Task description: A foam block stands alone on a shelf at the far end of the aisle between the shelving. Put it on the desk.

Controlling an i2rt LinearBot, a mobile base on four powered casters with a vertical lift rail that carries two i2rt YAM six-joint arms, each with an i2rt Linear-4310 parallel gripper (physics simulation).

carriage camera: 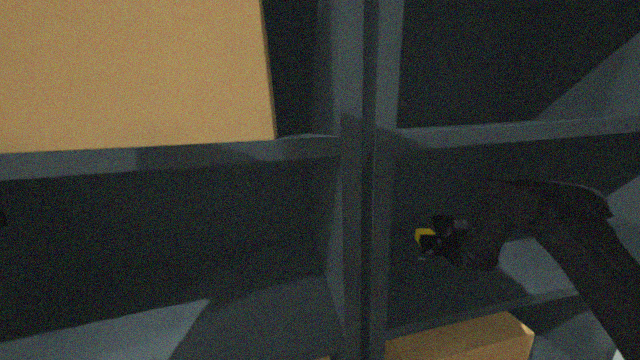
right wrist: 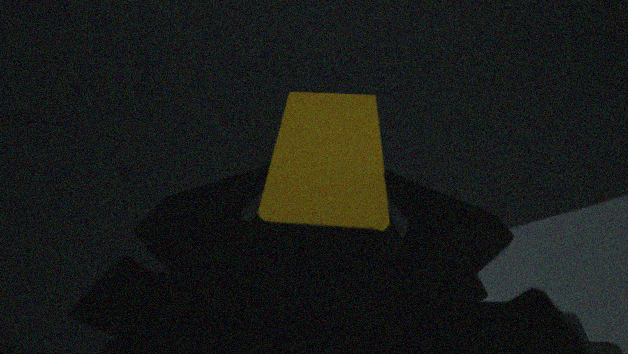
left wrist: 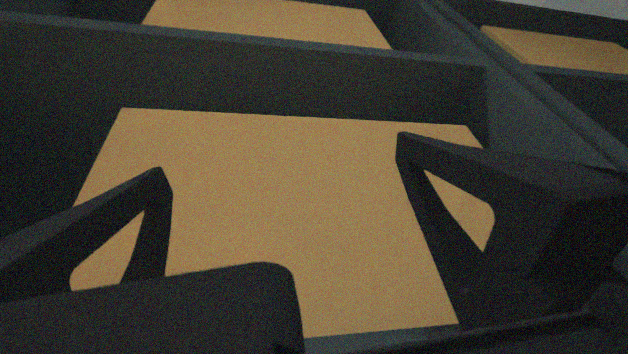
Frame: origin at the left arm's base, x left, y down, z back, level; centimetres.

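Seen in the pictures: left gripper, fingertip midpoint: (left wrist: 284, 162); right gripper, fingertip midpoint: (carriage camera: 427, 240) (right wrist: 326, 169).
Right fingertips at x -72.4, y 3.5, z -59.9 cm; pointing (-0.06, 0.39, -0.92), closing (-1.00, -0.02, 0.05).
Offsets run from my right fingertips to a thing's top centre.
The yellow foam block {dz -0.2, dx +0.0, dy -2.6 cm} (carriage camera: 425, 233) (right wrist: 327, 150) is in the dark shelf bay right of the upright in the carriage view. My right gripper (right wrist: 326, 169) has its fingers against both sides of the block and is shut on it. Its lower part is dark, and whether the block touches the shelf cannot be told. My left gripper (left wrist: 284, 162) is open, with no object between its fingers, in front of a large tan box. The desk does not show in these views.
The tan box {dz +26.8, dx +72.4, dy -70.7 cm} (carriage camera: 130, 75) (left wrist: 300, 215) stands on shelving left of the upright post (carriage camera: 352, 210). Another tan box {dz +10.4, dx +0.3, dy +20.7 cm} (carriage camera: 460, 337) sits below the right bay. A shelf edge (carriage camera: 500, 135) runs above the right arm. More tan boxes (left wrist: 265, 22) (left wrist: 570, 52) show behind.
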